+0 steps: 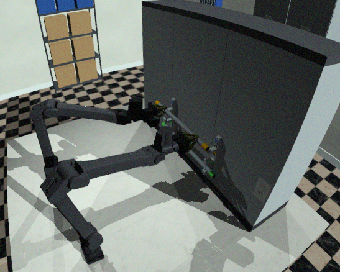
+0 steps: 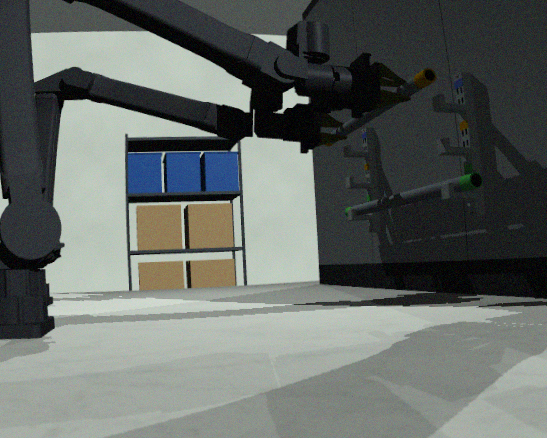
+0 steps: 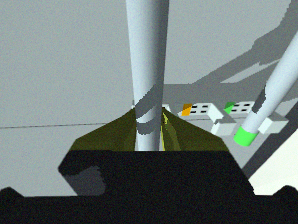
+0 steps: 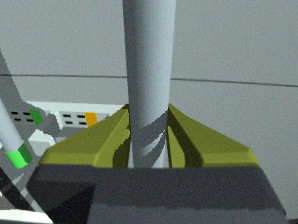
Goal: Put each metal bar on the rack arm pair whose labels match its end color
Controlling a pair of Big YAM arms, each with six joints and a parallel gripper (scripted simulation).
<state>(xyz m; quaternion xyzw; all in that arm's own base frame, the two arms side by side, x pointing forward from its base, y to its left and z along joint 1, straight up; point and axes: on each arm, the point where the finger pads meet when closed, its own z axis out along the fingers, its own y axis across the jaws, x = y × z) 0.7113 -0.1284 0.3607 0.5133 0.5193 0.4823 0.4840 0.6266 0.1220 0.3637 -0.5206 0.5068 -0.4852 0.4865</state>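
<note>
My left hand is 20 mm past the orange-ended bar and 150 mm to the left of it. Also, from my left hand: green-ended bar: 20 mm ahead, 170 mm to the right, 170 mm below; then grey cabinet wall: 220 mm ahead, 150 mm to the right, 90 mm above; then wall outlet: 10 mm behind, 680 mm to the right, 60 mm below.
</note>
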